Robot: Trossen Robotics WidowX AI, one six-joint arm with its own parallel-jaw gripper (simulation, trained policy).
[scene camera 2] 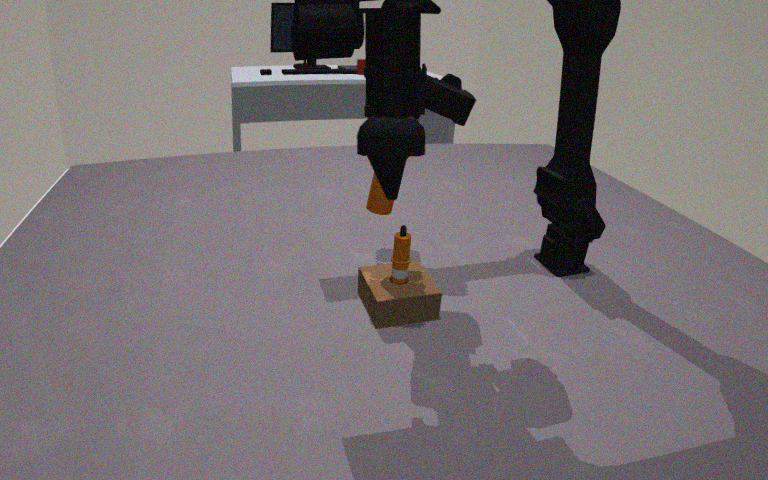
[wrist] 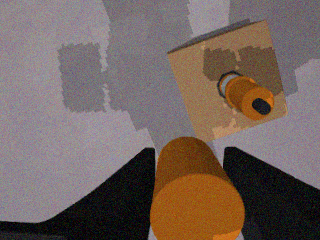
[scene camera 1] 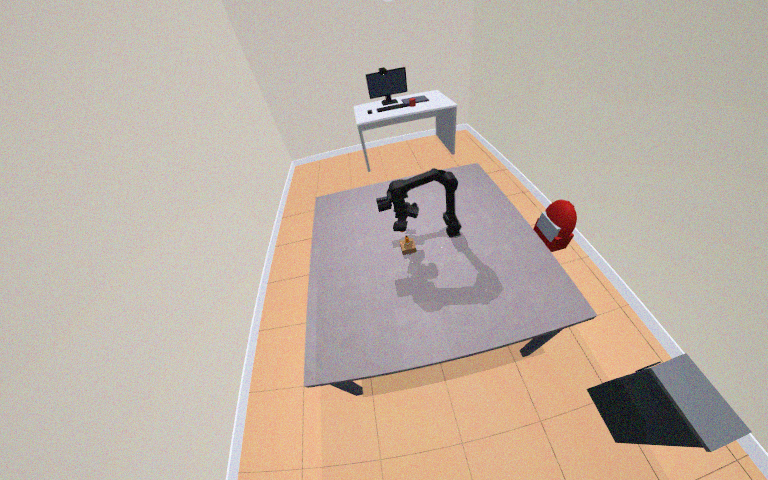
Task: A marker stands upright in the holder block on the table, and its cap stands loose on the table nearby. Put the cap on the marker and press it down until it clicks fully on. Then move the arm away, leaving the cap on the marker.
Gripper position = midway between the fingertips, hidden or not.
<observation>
In view: my gripper (scene camera 2: 392,194).
My gripper is seen too in the wrist view (wrist: 189,157).
</observation>
